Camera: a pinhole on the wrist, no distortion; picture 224 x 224 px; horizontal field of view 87.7 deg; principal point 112.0 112.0 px. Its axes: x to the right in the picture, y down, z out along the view. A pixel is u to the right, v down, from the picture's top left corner.
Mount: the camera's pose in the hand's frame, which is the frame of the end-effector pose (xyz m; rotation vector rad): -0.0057 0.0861 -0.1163 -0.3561 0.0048 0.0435
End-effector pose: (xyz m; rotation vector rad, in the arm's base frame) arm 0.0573 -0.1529 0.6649 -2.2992 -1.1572 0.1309
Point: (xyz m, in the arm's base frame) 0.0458 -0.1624 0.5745
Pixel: 93 37
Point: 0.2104 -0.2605 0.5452
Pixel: 115 174
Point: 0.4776 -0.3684 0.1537
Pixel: 122 213
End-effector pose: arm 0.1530 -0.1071 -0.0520 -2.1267 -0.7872 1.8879
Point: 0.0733 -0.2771 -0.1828
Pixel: 125 114
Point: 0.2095 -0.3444 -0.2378
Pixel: 144 197
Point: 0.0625 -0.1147 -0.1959
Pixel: 180 44
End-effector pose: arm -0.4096 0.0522 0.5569 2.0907 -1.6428 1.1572
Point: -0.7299 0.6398 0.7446
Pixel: behind the camera
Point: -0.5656 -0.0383 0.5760
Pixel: 191 152
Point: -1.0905 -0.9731 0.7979
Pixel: outside the picture
